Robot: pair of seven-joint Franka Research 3 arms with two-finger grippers.
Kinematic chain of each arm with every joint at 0, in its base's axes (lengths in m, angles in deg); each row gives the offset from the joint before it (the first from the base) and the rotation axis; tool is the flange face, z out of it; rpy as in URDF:
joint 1: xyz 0 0 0.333 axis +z
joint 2: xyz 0 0 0 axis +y
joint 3: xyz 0 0 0.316 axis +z
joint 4: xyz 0.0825 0 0 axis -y
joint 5: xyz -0.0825 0 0.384 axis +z
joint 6: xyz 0 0 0 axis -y
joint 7: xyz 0.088 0 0 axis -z
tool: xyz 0 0 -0.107 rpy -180 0 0
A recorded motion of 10 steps. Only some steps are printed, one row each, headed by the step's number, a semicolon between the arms.
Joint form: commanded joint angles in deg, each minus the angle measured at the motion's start. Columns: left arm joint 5, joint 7, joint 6, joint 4, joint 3, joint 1, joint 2; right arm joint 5, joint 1, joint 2, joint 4, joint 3, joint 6, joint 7.
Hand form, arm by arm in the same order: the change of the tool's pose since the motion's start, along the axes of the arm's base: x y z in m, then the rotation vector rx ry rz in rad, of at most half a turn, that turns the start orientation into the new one. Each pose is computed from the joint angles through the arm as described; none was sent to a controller.
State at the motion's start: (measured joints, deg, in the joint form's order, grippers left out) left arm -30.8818 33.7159 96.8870 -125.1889 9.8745 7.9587 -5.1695; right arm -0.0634 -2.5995 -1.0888 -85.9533 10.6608 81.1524 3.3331
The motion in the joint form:
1: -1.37 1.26 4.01 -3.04 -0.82 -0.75 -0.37; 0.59 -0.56 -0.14 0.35 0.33 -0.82 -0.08
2: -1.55 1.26 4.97 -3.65 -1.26 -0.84 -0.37; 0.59 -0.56 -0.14 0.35 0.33 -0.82 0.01
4: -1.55 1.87 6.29 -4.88 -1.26 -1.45 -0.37; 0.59 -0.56 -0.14 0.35 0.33 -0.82 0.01
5: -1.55 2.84 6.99 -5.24 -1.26 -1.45 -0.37; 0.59 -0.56 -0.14 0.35 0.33 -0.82 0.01
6: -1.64 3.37 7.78 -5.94 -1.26 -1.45 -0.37; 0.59 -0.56 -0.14 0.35 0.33 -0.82 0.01
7: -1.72 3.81 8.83 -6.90 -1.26 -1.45 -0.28; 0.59 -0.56 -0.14 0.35 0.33 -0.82 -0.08
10: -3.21 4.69 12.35 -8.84 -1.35 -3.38 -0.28; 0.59 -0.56 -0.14 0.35 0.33 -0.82 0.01
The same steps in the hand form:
1: -0.0022 -0.0125 -0.0162 -0.0004 -0.0254 -0.0009; -0.0023 -0.0010 0.0029 0.0089 0.0071 -0.0016
2: -0.0022 -0.0163 -0.0201 0.0035 -0.0279 -0.0009; -0.0023 -0.0010 0.0029 0.0088 0.0071 -0.0032
4: -0.0045 -0.0208 -0.0283 0.0080 -0.0303 -0.0099; -0.0023 -0.0010 0.0029 0.0088 0.0071 -0.0032
5: -0.0049 -0.0202 -0.0306 0.0105 -0.0431 -0.0180; -0.0023 -0.0010 0.0029 0.0088 0.0071 -0.0032
6: -0.0066 -0.0200 -0.0352 0.0121 -0.0470 -0.0185; -0.0023 -0.0010 0.0029 0.0088 0.0071 -0.0032
7: -0.0092 -0.0197 -0.0422 0.0152 -0.0473 -0.0159; -0.0023 -0.0010 0.0029 0.0089 0.0071 -0.0016
10: -0.0090 -0.0342 -0.0533 0.0179 -0.0725 -0.0206; -0.0023 -0.0010 0.0029 0.0088 0.0071 -0.0032

